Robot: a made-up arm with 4 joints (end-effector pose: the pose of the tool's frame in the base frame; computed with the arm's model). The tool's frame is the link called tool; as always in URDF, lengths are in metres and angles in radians. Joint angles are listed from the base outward.
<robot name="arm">
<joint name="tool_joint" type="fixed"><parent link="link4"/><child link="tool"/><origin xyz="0.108 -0.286 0.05" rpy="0 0 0"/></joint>
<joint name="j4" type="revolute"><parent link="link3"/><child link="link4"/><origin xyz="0.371 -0.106 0.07" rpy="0 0 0"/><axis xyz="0 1 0"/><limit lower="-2.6" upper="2.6" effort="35" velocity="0.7"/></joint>
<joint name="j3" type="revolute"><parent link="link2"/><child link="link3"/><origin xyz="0.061 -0.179 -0.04" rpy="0 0 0"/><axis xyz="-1 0 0"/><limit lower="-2.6" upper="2.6" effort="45" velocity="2"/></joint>
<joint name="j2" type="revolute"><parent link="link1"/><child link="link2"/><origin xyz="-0.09 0.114 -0.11" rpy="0 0 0"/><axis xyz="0 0 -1"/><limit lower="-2.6" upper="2.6" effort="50" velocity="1.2"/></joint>
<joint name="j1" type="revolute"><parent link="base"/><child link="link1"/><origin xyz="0 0 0.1" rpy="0 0 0"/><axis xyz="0 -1 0"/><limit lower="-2.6" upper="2.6" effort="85" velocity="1.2"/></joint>
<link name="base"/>
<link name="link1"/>
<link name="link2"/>
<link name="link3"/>
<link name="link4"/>
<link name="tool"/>
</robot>
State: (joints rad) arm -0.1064 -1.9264 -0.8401 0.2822
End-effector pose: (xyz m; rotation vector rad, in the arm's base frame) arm 0.1513 0.8055 -0.3016 0.4113 1.0627 1.8997
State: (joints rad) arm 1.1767 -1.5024 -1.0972 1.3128
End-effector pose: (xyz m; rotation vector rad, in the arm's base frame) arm 0.5782 0.5976 0.1654 -0.9967 0.9223 1.2705
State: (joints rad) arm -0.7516 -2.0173 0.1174 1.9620
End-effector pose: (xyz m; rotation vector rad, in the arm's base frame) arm 0.0704 0.7561 -0.1747 -1.4452 1.4542 1.9321
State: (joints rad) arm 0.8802 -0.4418 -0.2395 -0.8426
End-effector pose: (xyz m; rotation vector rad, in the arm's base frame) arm 0.4253 -0.2320 0.5136 0.2554 -1.6305 0.4989
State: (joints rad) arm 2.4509 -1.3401 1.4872 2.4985
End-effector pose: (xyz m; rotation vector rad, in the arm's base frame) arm -0.3332 0.4233 0.0669 0.3127 -0.9476 -1.6022
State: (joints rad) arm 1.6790 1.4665 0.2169 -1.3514
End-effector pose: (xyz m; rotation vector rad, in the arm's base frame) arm -0.0544 -0.3448 -0.4758 0.0855 -2.1515 -1.9640
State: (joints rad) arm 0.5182 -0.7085 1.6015 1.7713
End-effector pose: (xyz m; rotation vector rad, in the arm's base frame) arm 0.2247 0.2514 0.5081 -1.1206 0.4075 -1.1547
